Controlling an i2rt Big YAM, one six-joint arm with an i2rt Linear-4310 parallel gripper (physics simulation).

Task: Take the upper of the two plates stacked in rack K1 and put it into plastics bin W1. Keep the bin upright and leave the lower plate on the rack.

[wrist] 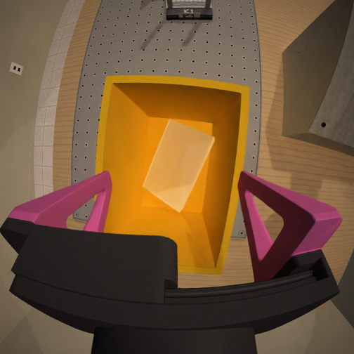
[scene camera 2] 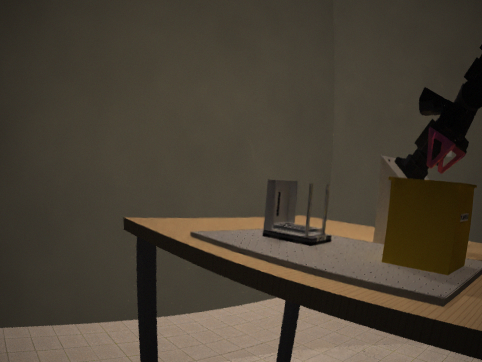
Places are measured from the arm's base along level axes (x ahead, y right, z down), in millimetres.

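Where they show: gripper, fingertip midpoint: (scene camera 2: 434, 169); arm's base, origin of the base link: (scene camera 2: 410, 174).
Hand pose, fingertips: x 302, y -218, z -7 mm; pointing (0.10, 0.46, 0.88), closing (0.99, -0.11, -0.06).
Each offset is from my fingertips to the top centre of the thing. Level surfaces: height alone.
Yellow bin W1 {dy -6, dx +9, dz +24 mm} (scene camera 2: 425, 225) (wrist: 175, 81) stands upright on the perforated board. A pale plate (wrist: 179, 165) lies inside it at the bottom, turned at an angle to the walls, its smooth face up; the bin wall hides it in scene camera 2. My gripper (scene camera 2: 436, 169) (wrist: 174, 177) is open and empty above the bin, its pink fingertips wide apart near the two side rims in the wrist view. Rack K1 {dy +385, dx +24, dz +55 mm} (scene camera 2: 295, 239) (wrist: 189, 15) stands farther along the board. A thin, flat plate {dy +395, dx +25, dz +170 mm} (scene camera 2: 292, 227) shows low between its uprights, small and dark.
The grey perforated board {dz +204 mm} (scene camera 2: 350, 265) (wrist: 90, 125) lies on the wooden table {dz +217 mm} (scene camera 2: 185, 223) (wrist: 272, 65) under the rack and bin. A tall grey block with a slanted face (scene camera 2: 381, 200) (wrist: 305, 90) stands beside the bin, on the right in the wrist view.
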